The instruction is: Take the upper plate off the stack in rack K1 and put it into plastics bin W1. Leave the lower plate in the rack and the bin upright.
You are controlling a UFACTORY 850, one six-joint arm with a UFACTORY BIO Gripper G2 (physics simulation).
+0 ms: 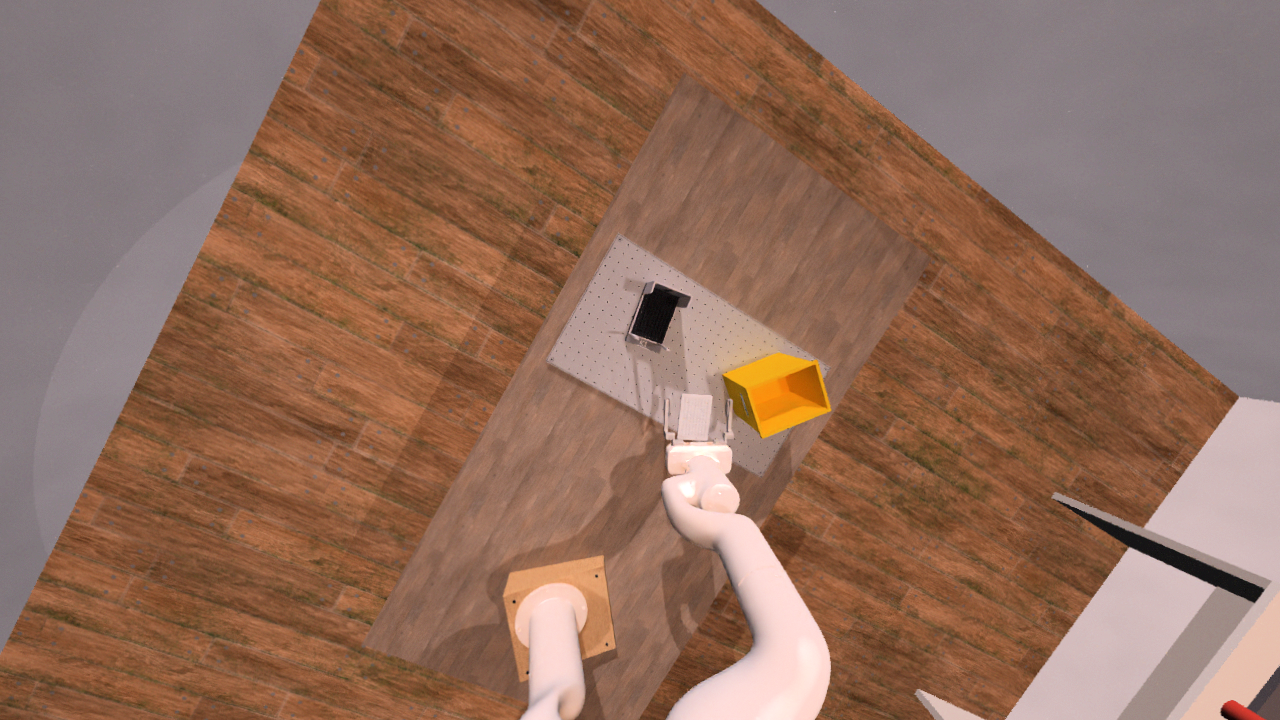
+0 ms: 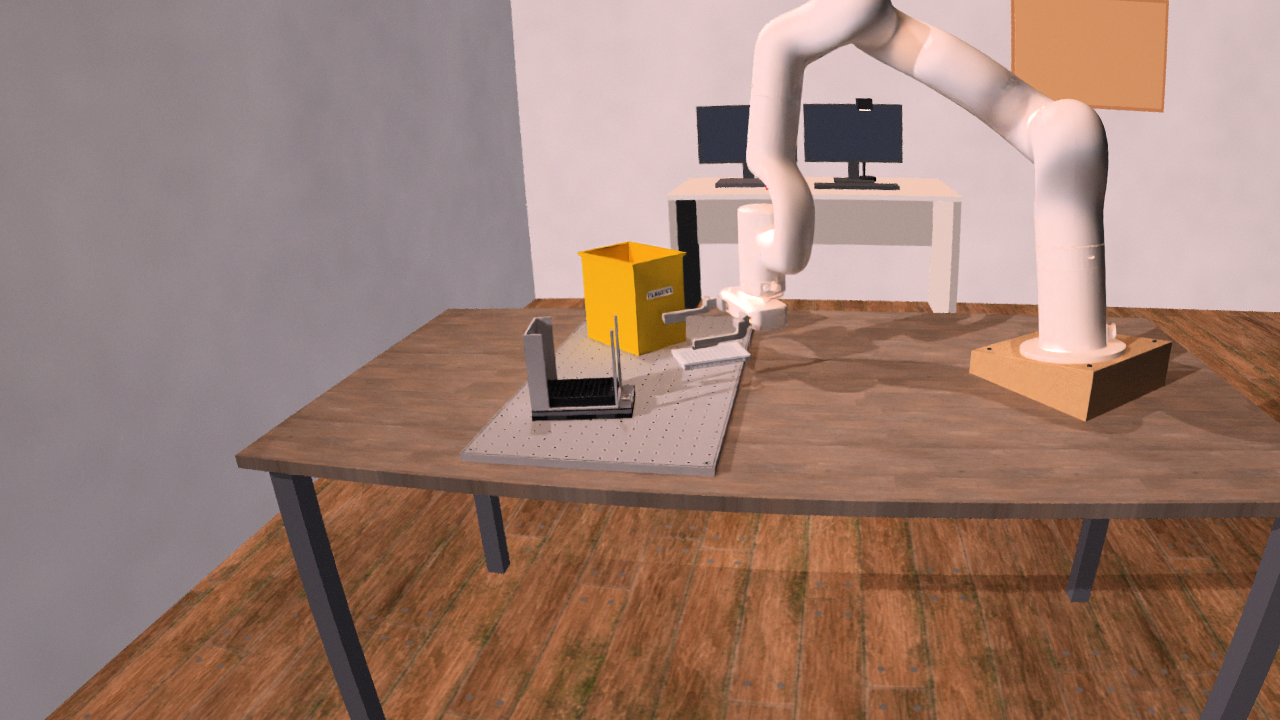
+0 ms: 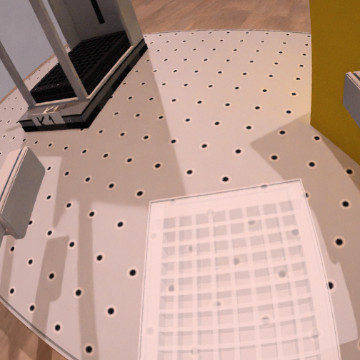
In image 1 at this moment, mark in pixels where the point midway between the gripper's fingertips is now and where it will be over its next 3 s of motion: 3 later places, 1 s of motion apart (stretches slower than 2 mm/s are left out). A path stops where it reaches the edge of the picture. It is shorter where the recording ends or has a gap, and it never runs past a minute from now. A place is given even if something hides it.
The gripper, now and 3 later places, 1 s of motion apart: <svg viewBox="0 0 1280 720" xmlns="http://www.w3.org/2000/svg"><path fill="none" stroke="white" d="M698 399L701 403L736 434L806 419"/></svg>
